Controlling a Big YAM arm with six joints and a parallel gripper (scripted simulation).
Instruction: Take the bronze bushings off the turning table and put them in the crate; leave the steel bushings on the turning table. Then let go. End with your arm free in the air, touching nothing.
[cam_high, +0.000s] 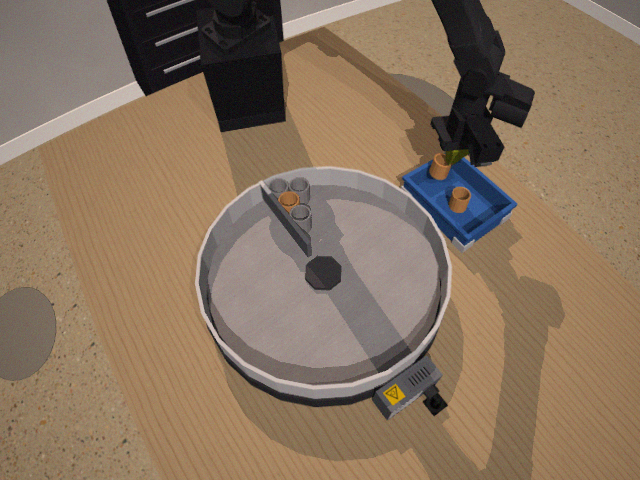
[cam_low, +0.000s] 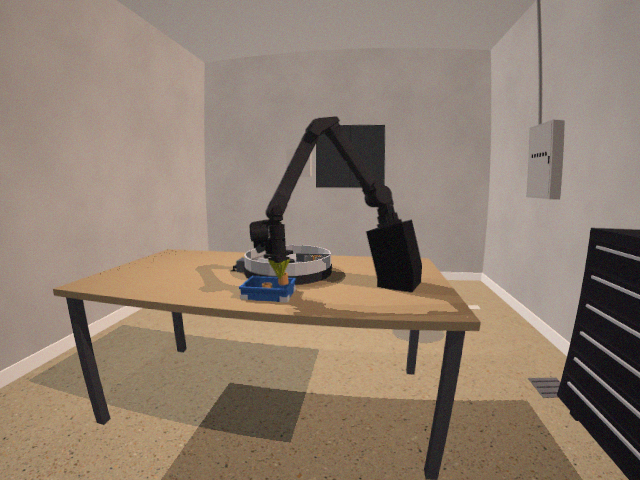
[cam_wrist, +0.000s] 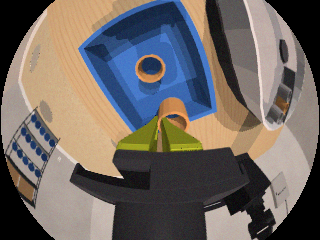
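The crate lies 50 mm ahead of my hand, 20 mm to the right of it and 60 mm below it. From my hand the other things lie so: grey turning table (10 mm behind, 350 mm to the right, 30 mm below).
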